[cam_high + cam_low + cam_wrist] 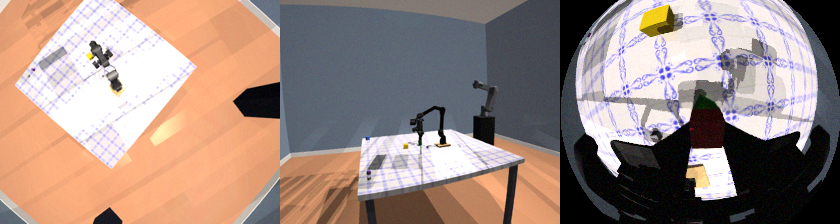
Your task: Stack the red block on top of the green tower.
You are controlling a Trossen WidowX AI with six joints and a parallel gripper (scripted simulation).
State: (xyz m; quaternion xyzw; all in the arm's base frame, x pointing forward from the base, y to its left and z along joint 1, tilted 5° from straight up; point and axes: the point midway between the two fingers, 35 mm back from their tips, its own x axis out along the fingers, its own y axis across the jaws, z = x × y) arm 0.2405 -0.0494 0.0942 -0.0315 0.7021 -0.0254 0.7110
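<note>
The red block lies 1 cm above my gripper tip. Round my gripper tip: blue block (63 cm ahead, 35 cm to the right, 5 cm below); yellow block (16 cm ahead, 7 cm to the left, 5 cm below); purple block (45 cm ahead, 59 cm to the left, 6 cm below).
</note>
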